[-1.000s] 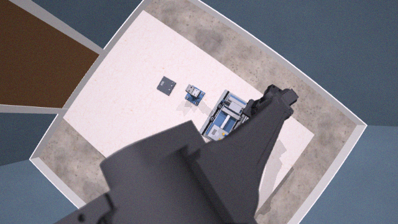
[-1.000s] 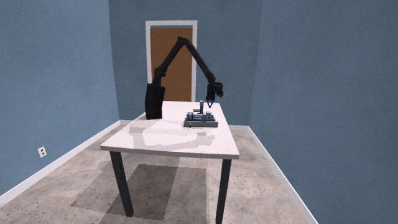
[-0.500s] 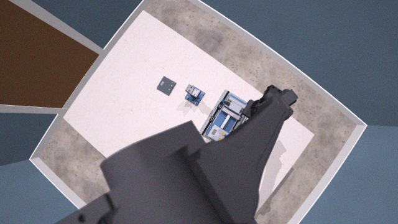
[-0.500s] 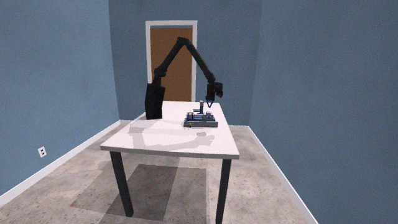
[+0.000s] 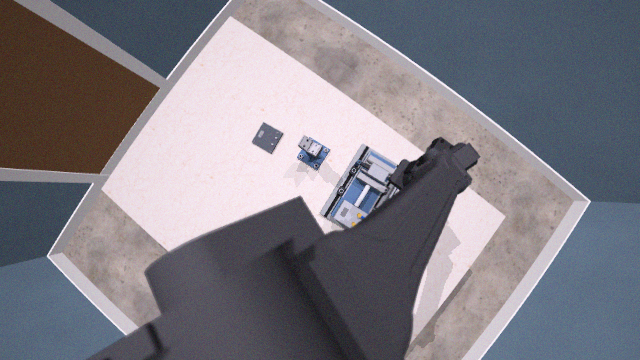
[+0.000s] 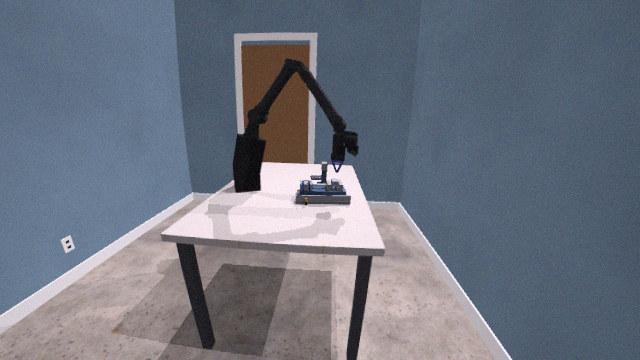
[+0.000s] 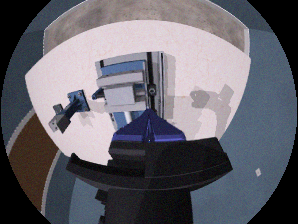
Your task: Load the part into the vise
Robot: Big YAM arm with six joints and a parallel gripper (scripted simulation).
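Now: the part 60 mm to the left of my hand and 90 mm below it. Also, from my hand: dark square plate: 40 mm behind, 470 mm to the left, 170 mm below.
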